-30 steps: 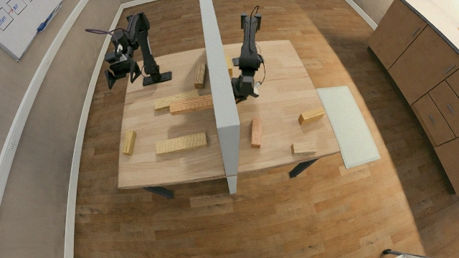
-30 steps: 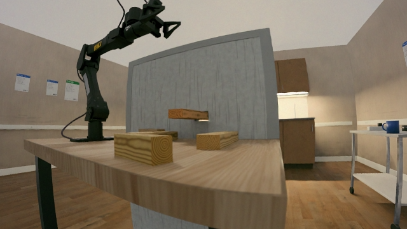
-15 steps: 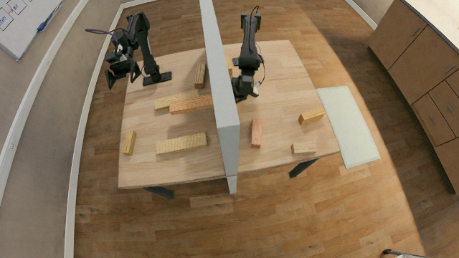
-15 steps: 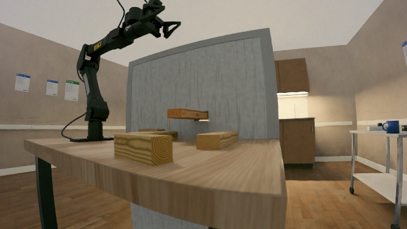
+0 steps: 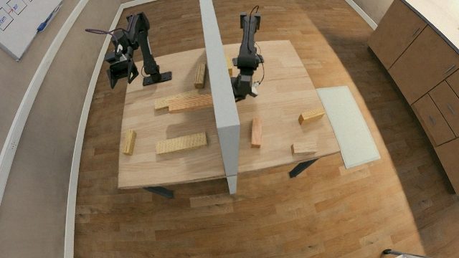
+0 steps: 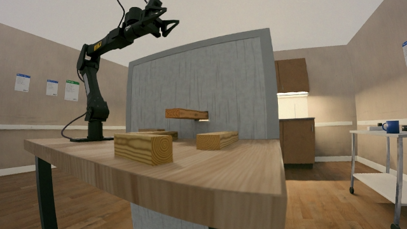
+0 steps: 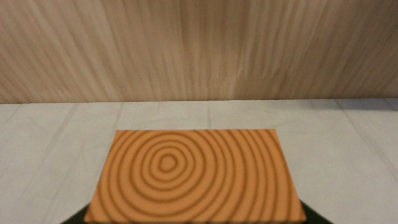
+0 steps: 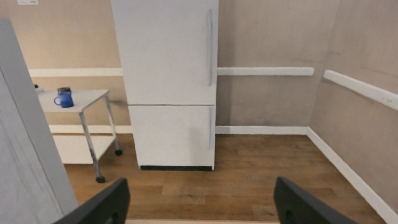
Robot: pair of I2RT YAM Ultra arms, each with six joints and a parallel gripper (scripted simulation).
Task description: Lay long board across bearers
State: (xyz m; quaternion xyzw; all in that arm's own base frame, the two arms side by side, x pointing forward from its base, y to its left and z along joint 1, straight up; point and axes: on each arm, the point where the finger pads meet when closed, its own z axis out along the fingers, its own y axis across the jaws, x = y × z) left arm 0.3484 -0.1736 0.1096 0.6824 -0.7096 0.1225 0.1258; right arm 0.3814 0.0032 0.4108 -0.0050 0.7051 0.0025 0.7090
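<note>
My right gripper is now 300 mm above the long board, 290 mm to the right of it and 50 mm past it. Round my right hand: small block 390 mm below, 160 mm to the right, 50 mm ahead.
</note>
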